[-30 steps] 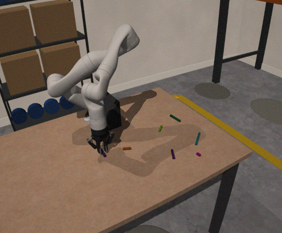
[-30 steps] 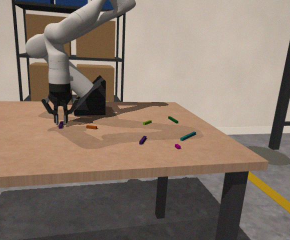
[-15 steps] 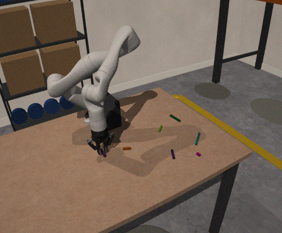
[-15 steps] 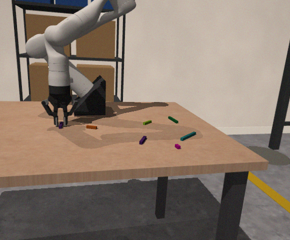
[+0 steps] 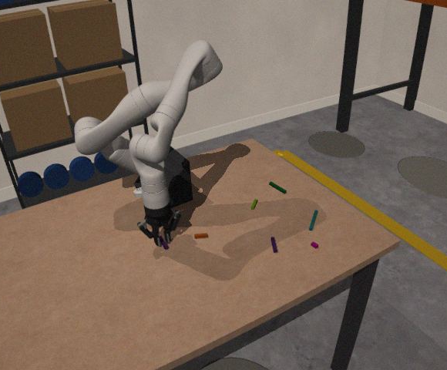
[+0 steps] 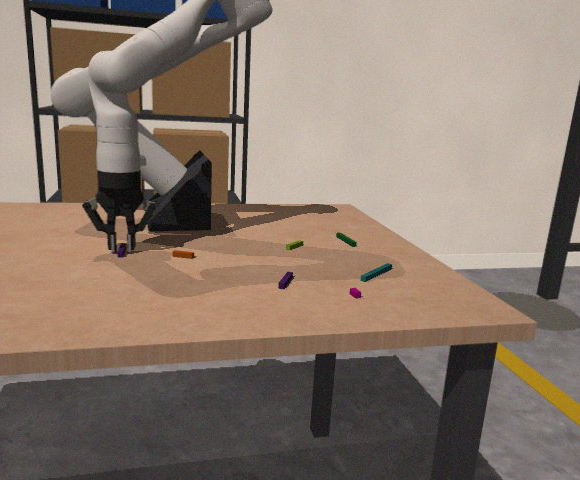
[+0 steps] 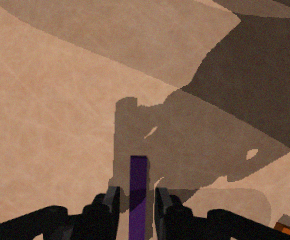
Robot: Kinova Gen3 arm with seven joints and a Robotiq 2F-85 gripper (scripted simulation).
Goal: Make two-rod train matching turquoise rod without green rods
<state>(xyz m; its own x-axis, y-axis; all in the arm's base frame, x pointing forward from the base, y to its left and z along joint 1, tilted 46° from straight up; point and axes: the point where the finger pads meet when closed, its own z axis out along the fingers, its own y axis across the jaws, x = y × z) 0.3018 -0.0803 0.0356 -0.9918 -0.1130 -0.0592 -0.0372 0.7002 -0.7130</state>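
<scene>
The purple rod lies 10 mm below my hand. The rest, counted from my hand: orange rod (30 mm ahead, 120 mm to the left, 10 mm below); lime rod (40 mm behind, 340 mm to the left, 10 mm below); magenta rod (230 mm ahead, 400 mm to the left, 10 mm below).
</scene>
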